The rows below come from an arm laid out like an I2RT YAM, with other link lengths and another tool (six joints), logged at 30 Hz.
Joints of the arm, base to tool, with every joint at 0 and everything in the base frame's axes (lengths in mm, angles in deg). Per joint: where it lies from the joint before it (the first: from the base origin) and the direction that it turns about. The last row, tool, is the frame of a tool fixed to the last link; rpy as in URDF.
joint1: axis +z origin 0 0 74.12
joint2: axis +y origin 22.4 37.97 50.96
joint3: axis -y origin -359.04 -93.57 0
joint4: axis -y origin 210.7 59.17 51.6
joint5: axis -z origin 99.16 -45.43 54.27
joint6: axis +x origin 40.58 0 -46.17
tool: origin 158 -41 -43 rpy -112.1 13.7 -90
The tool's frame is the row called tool.
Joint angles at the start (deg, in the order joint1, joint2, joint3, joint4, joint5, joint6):
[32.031, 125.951, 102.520, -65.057, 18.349, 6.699]
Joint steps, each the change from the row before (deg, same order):
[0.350, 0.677, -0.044, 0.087, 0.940, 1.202]
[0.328, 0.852, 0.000, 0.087, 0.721, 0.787]
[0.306, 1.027, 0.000, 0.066, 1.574, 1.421]
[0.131, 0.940, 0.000, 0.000, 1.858, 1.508]
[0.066, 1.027, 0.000, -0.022, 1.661, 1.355]
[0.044, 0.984, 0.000, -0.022, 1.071, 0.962]
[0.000, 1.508, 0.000, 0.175, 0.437, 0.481]
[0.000, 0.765, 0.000, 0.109, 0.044, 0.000]
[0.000, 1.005, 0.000, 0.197, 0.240, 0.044]
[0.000, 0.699, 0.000, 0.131, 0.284, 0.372]
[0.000, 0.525, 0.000, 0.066, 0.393, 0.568]
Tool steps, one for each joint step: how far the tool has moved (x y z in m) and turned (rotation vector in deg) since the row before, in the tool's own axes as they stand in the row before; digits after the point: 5 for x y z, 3 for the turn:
[-0.00153, -0.00055, 0.00323, -0.121, 0.718, 1.011]
[-0.00227, -0.00103, 0.00426, -0.297, 0.746, 0.541]
[-0.00011, -0.00145, 0.00469, -0.108, 1.332, 1.397]
[0.00213, -0.00153, 0.00420, 0.029, 1.497, 1.716]
[0.00172, -0.00152, 0.00502, -0.106, 1.438, 1.516]
[0.00019, -0.00111, 0.00527, -0.300, 1.077, 0.963]
[-0.00302, -0.00178, 0.00906, -0.851, 0.917, 0.252]
[-0.00202, -0.00093, 0.00469, -0.496, 0.403, -0.154]
[-0.00226, -0.00161, 0.00595, -0.523, 0.632, -0.089]
[-0.00141, -0.00096, 0.00413, -0.310, 0.411, 0.290]
[-0.00061, -0.00060, 0.00303, -0.168, 0.367, 0.534]

